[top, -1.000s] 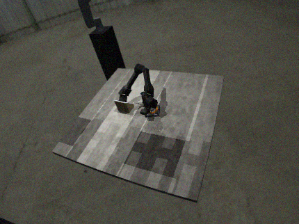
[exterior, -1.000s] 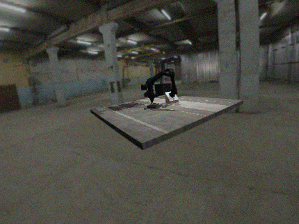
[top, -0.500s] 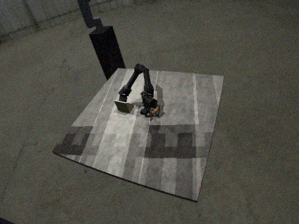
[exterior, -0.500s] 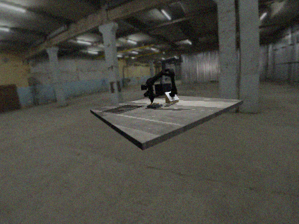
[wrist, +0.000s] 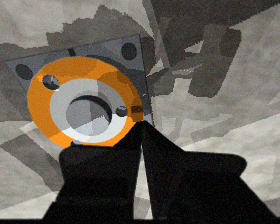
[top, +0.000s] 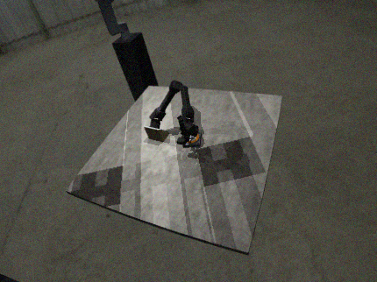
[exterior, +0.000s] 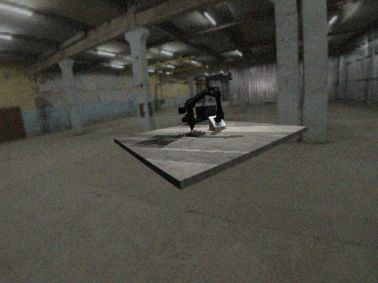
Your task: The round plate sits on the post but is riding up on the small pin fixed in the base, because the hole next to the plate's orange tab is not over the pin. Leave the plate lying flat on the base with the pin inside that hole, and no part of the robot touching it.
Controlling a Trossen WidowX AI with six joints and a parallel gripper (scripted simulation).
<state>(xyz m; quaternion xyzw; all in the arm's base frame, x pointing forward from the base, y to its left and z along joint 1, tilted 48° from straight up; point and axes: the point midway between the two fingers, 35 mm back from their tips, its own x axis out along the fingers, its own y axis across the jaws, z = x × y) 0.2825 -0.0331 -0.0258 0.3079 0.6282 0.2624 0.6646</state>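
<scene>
Now: the round plate 10 mm ahead of my gripper tip and 30 mm to the left of it. Also, from my gripper tip: base (50 mm to the left, 10 mm below).
</scene>
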